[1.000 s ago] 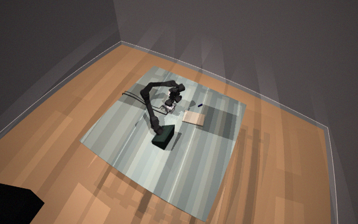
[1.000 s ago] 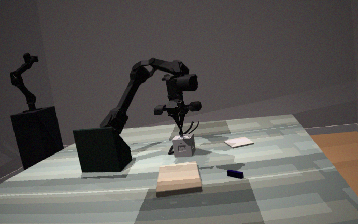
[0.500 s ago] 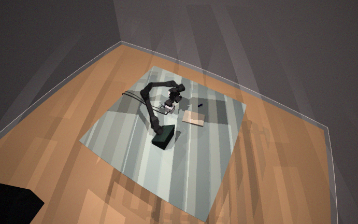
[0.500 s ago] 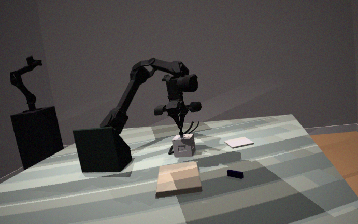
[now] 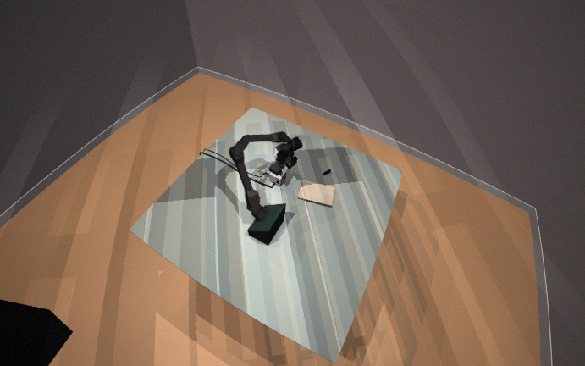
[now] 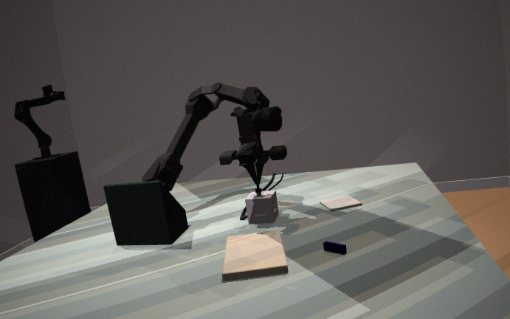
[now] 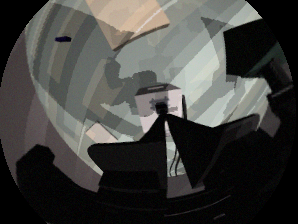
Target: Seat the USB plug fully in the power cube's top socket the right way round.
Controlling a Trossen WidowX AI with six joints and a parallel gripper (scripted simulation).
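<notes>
My gripper tip is 20 mm above the USB plug. Also, from my gripper tip: thin pale pad (230 mm ahead, 110 mm below, 90 mm to the left); small dark blue block (250 mm to the right, 200 mm ahead, 100 mm below); tan pad (250 mm to the right, 100 mm below, 10 mm ahead).
</notes>
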